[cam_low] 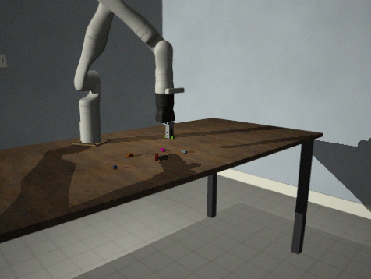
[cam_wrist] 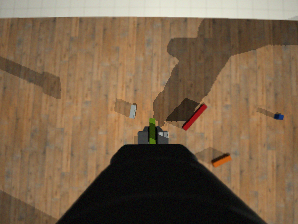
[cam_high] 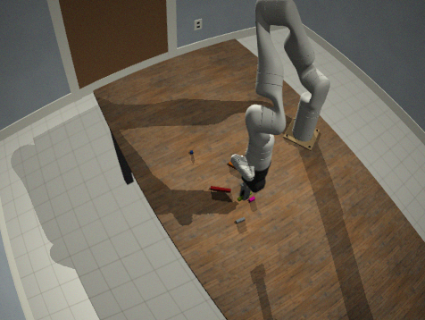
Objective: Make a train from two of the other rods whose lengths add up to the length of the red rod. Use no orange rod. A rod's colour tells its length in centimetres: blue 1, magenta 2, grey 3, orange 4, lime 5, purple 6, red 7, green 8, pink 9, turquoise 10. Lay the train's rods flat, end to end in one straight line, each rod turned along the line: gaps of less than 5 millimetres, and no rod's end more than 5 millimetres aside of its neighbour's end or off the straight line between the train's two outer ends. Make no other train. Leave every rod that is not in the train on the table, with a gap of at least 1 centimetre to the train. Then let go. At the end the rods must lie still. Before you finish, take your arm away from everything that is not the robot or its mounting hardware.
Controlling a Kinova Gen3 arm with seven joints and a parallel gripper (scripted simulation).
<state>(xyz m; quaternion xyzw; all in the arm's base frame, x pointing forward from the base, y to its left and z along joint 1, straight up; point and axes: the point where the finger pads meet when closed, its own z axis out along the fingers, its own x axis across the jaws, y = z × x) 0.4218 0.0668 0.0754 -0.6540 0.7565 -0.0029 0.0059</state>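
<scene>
My hand is 40 mm past the magenta rod and 80 mm above it. Round my hand: lime rod 10 mm below; grey rod 40 mm ahead, 40 mm to the left, 80 mm below; red rod 10 mm ahead, 100 mm to the right, 80 mm below.
</scene>
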